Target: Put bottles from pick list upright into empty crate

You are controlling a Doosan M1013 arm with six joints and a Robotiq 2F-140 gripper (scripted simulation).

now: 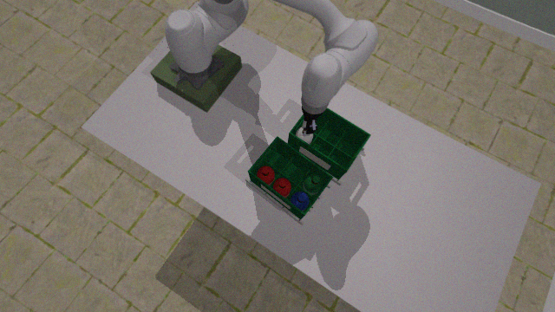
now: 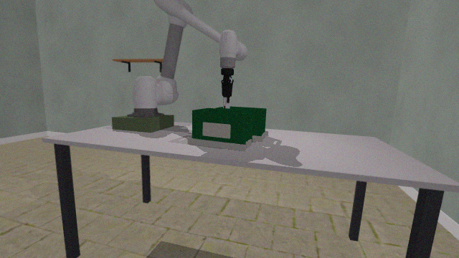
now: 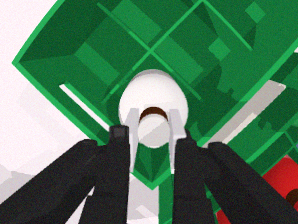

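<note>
Now: the white-capped bottle 80 mm below my hand. Also, from my hand: green-capped bottle (150 mm ahead, 130 mm to the right, 120 mm below); pick list (100 mm ahead, 210 mm to the left, 200 mm below); blue bottle (160 mm ahead, 220 mm to the right, 120 mm below).
</note>
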